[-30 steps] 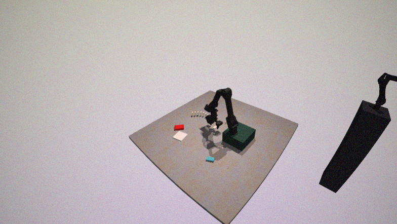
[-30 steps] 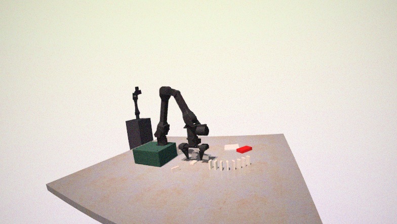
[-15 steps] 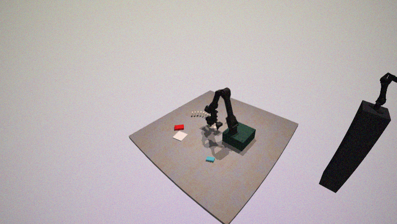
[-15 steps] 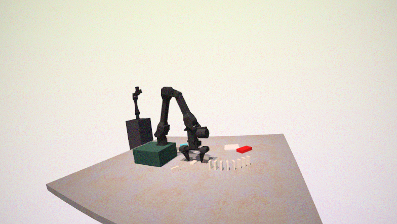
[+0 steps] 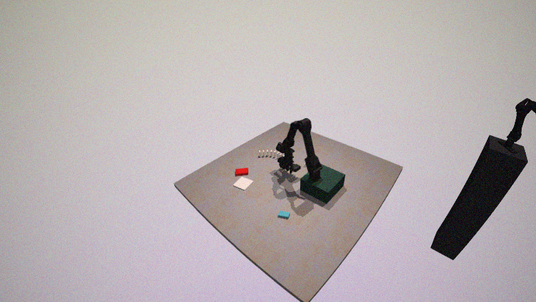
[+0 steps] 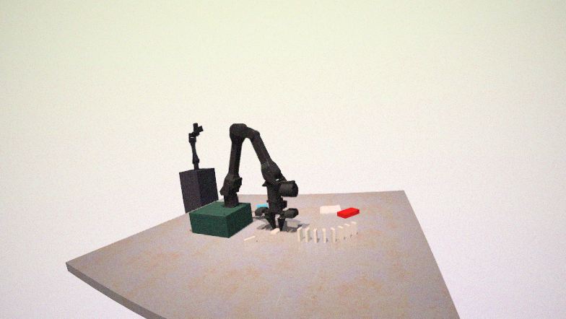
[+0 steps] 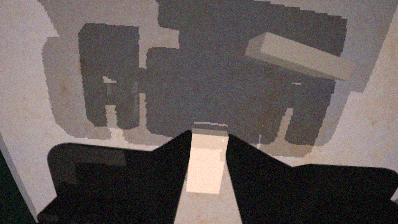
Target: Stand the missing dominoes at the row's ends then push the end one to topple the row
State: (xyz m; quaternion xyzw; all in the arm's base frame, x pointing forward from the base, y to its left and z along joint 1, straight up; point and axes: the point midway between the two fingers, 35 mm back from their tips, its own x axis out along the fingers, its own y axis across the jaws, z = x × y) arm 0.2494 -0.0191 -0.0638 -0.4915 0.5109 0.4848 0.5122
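Now: the flat white tile 16 cm ahead of my gripper tip and 31 cm to the left of it. Round my gripper tip: cyan block (26 cm behind, 32 cm to the left, 1 cm above); red block (27 cm ahead, 24 cm to the left, 1 cm above).
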